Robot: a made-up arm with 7 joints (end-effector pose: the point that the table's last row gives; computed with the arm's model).
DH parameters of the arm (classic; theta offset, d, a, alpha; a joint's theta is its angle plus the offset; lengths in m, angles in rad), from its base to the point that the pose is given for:
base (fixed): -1.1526 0 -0.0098 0
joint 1: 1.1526 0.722 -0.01 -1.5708
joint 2: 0 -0.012 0.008 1.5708
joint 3: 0 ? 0.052 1.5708
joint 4: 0 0.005 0.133 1.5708
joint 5: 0 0.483 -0.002 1.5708
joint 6: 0 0.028 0.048 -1.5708
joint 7: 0 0 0.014 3.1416
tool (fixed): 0 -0.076 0 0
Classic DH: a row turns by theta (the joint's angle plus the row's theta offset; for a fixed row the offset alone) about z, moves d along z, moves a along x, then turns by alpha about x.
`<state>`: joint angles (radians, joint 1 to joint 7).
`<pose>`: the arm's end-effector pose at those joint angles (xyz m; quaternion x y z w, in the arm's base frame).
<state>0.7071 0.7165 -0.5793 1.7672 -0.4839 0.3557 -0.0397</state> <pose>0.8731 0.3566 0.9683 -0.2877 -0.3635 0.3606 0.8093</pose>
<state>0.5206 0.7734 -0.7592 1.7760 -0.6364 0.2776 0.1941</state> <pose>0.9380 0.1036 0.9642 -0.3922 -0.3582 0.2207 0.8180</pose>
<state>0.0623 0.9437 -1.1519 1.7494 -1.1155 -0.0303 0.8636</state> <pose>0.8049 -0.4569 0.9334 -0.5507 -0.2847 0.0098 0.7846</pose>
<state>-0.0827 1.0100 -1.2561 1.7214 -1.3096 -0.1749 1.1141</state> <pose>0.6941 -0.5896 0.9081 -0.5495 -0.2340 -0.0374 0.8012</pose>
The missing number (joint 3, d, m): 0.523
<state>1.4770 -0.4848 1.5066 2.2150 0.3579 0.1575 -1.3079</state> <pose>-0.4300 -0.4221 1.6203 -0.6524 0.5340 -0.3599 0.3996</pose>
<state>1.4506 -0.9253 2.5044 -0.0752 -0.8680 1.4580 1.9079</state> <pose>-0.0856 0.0025 0.6876 -0.1064 0.9262 -0.3597 0.0372</pose>
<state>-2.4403 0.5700 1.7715 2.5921 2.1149 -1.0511 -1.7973</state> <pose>-0.3208 -0.5229 1.5267 -0.0684 -0.6427 -0.7551 0.1101</pose>
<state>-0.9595 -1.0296 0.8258 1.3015 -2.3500 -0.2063 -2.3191</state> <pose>0.2476 0.4033 1.3036 0.3005 -0.7239 -0.2703 0.5592</pose>
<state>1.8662 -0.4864 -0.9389 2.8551 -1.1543 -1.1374 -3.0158</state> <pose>0.1197 -0.3669 1.6792 -0.9186 0.0662 -0.3894 0.0141</pose>
